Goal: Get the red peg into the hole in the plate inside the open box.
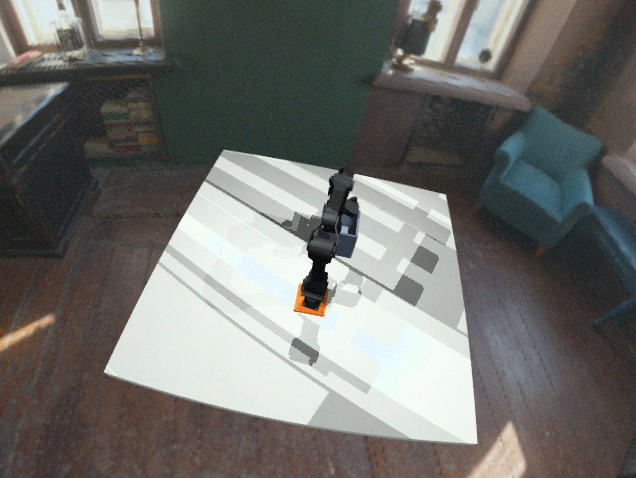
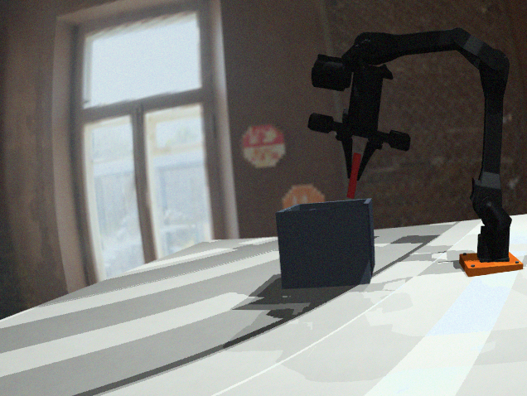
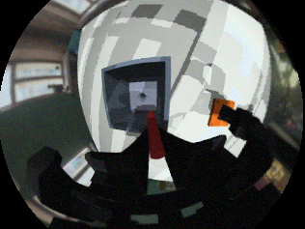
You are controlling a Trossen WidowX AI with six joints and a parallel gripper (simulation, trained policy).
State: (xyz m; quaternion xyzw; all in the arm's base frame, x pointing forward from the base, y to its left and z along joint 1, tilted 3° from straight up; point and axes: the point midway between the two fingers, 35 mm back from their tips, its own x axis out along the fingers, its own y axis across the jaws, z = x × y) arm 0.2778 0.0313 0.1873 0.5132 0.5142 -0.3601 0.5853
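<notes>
The plate lies 14 cm below my gripper tip, 6 cm ahead of it and 3 cm to the right of it. Round my gripper tip: red peg (1 cm to the right, 1 cm above).
</notes>
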